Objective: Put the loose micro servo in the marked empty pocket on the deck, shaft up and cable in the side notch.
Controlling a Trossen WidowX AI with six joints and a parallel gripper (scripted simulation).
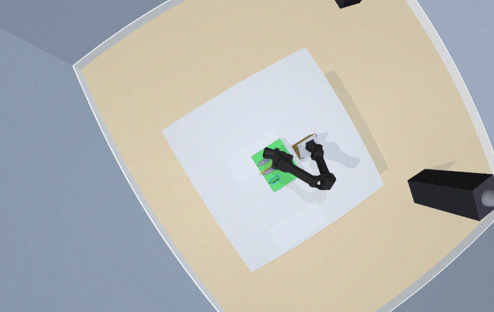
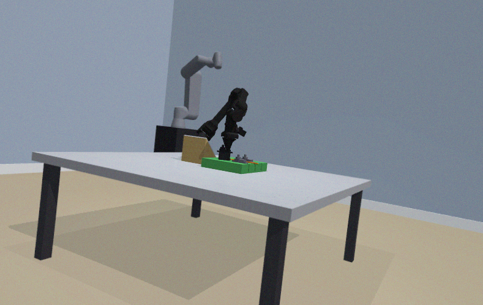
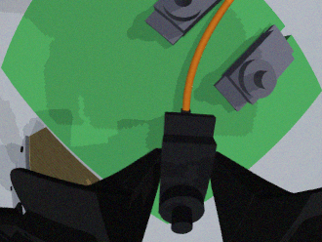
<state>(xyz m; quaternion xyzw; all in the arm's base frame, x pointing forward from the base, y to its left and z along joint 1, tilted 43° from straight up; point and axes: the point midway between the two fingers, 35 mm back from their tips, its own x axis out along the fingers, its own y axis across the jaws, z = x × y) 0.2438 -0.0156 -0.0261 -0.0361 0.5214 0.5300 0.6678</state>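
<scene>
Now: the green deck 7 cm to the left of my gripper tip, 7 cm below it and 3 cm behind it.
</scene>
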